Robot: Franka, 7 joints.
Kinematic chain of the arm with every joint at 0, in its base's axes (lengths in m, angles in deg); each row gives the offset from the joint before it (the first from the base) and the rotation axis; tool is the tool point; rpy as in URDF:
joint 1: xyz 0 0 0.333 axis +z
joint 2: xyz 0 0 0 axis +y
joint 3: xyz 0 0 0.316 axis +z
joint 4: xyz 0.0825 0 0 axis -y
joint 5: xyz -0.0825 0 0.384 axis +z
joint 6: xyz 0 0 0 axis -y
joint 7: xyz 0.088 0 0 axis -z
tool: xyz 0 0 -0.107 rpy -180 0 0
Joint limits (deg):
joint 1: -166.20..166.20
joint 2: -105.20..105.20
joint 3: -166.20..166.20
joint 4: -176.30..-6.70
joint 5: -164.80..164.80
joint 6: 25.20..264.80
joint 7: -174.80..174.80
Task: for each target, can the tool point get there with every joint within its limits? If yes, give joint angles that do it. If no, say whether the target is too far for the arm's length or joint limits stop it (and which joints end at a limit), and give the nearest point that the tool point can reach.
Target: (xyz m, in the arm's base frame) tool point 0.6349 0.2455 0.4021
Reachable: yes | joints 62.65 69.06 -59.02 -81.14 71.54 228.53 53.29
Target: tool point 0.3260 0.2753 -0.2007
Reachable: yes | joints 15.42 88.05 28.32 -95.14 -97.64 92.61 -41.15
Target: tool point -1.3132 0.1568 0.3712
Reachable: no: too far | nearest point -0.8515 0.1017 0.3578 | short by 0.465 m
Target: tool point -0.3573 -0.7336 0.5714
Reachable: yes | joints -120.36 53.21 6.85 -33.46 86.50 129.43 -50.69
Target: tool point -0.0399 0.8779 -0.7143
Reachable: no: too far | nearest point -0.0263 0.5794 -0.2702 | short by 0.535 m
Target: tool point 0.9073 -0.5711 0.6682
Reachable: no: too far | nearest point 0.6930 -0.4362 0.5890 | short by 0.265 m
